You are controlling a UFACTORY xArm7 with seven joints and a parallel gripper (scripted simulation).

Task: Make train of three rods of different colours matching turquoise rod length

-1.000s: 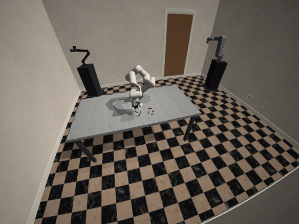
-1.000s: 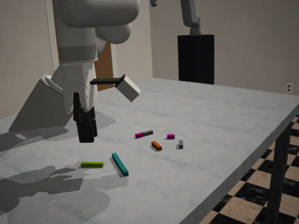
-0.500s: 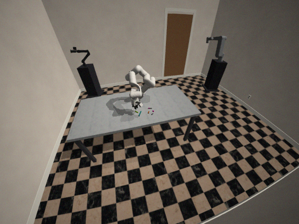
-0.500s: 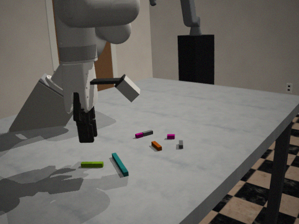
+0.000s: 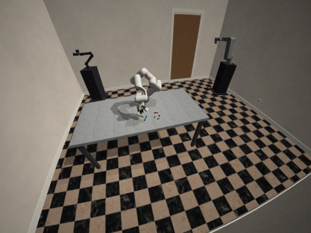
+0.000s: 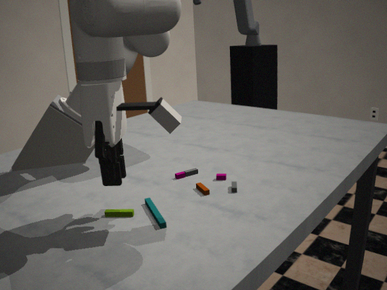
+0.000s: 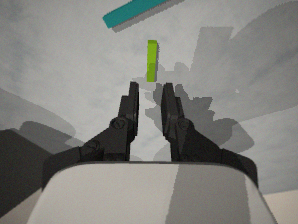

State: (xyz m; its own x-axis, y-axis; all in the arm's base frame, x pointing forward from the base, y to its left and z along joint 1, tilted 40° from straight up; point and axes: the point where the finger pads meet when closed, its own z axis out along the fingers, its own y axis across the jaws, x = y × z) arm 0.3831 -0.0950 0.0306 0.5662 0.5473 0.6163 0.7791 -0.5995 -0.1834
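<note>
Now: the lime rod 8 cm below my hand. Also, from my hand: turquoise rod: 4 cm ahead, 5 cm to the left, 8 cm below; then orange rod: 1 cm ahead, 17 cm to the left, 8 cm below.
</note>
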